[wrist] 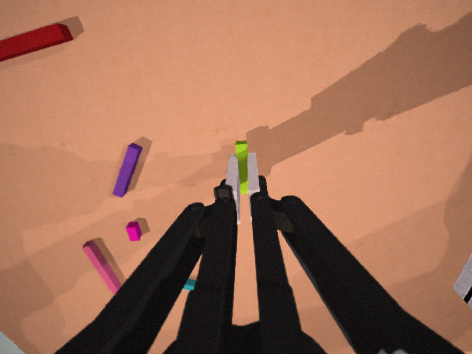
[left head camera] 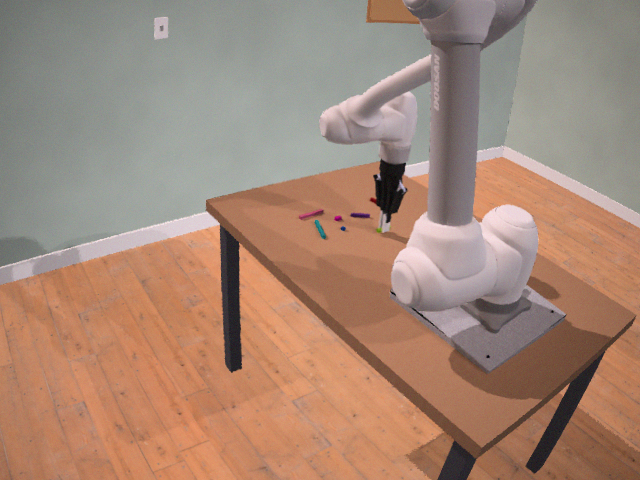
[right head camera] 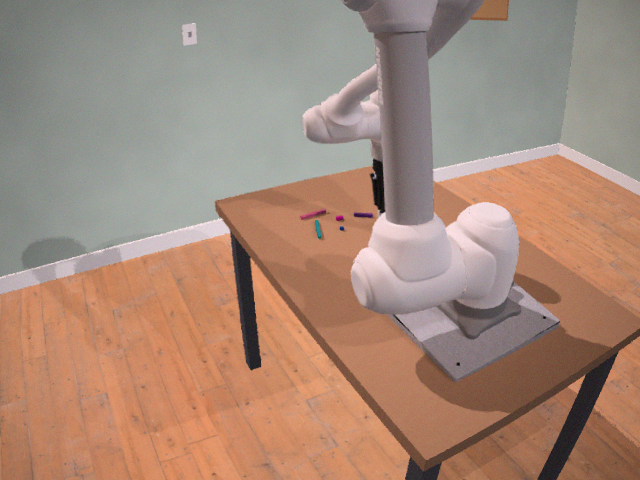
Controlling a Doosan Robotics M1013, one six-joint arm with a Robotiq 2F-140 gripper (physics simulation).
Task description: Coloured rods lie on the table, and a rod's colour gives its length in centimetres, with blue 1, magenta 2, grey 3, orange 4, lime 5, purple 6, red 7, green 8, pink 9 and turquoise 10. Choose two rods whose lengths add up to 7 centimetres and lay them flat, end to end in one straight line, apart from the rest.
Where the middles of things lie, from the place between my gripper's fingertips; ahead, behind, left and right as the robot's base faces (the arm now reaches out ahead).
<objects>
My hand is 12 cm short of the purple rod (wrist: 133,152), 1 cm to the left of it and 1 cm above it. Also, from my hand: pink rod (wrist: 90,248) 20 cm ahead, 13 cm to the left, 1 cm below.
</objects>
